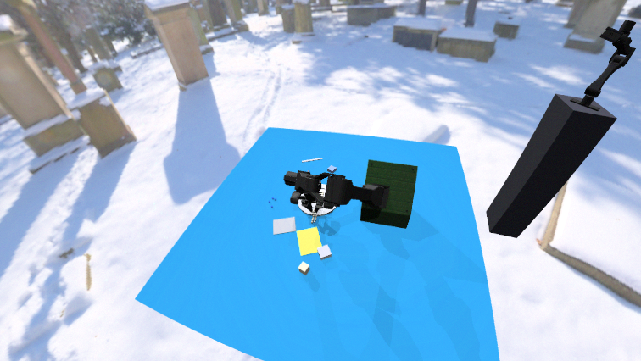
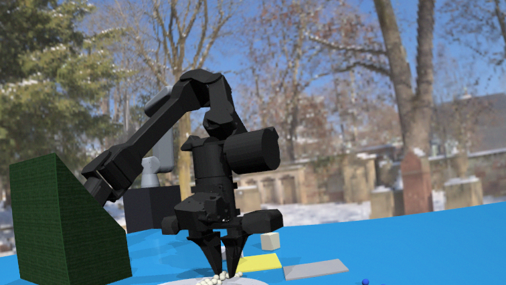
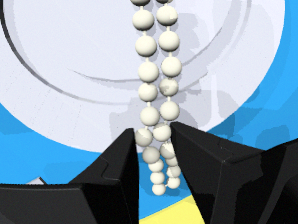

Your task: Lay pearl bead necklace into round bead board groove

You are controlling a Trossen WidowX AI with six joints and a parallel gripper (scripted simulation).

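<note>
Right now the round white bead board is 2 cm ahead of my gripper tip, 9 cm to the right of it and 1 cm below it. From my gripper tip the other things lie so: yellow tile 3 cm behind, 14 cm to the left, 1 cm below; then red object 12 cm ahead, 20 cm to the right, 1 cm below; then grey tile 10 cm ahead, 10 cm to the left, 1 cm below.
</note>
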